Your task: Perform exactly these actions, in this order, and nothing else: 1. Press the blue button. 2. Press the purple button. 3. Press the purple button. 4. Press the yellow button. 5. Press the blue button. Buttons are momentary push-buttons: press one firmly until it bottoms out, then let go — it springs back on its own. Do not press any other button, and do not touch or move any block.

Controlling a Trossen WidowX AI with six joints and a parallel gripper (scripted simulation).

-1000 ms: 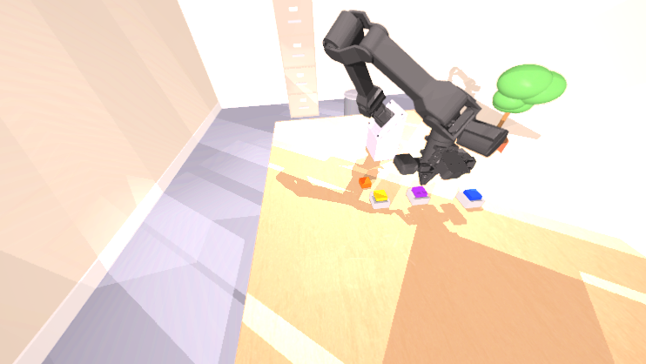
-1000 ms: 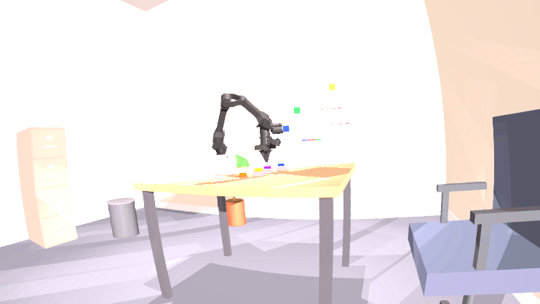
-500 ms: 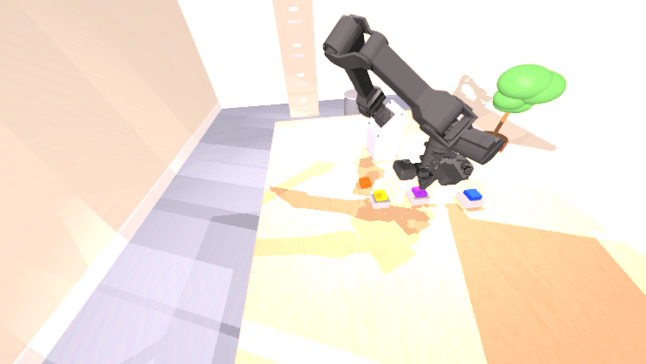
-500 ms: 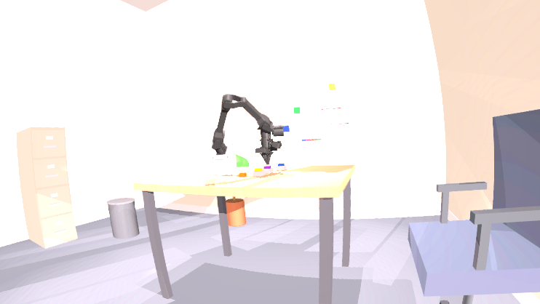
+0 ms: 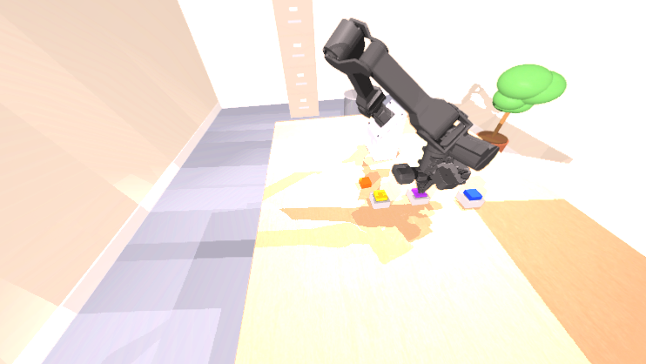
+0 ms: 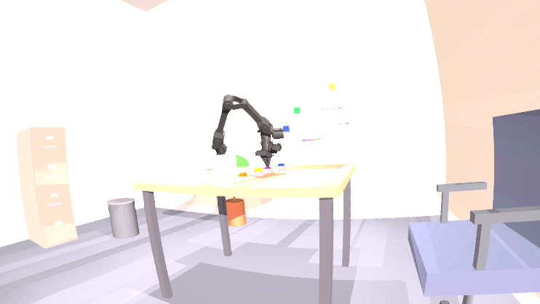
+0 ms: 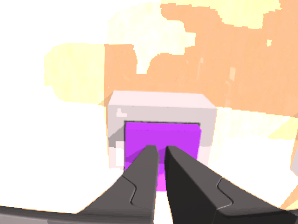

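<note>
My gripper tip is now 1 cm above the purple button. From my gripper tip the other things lie so: orange block (13 cm to the right, 10 cm behind, 2 cm below); then blue button (14 cm to the left, 4 cm ahead); then yellow button (12 cm to the right, 1 cm behind).
</note>
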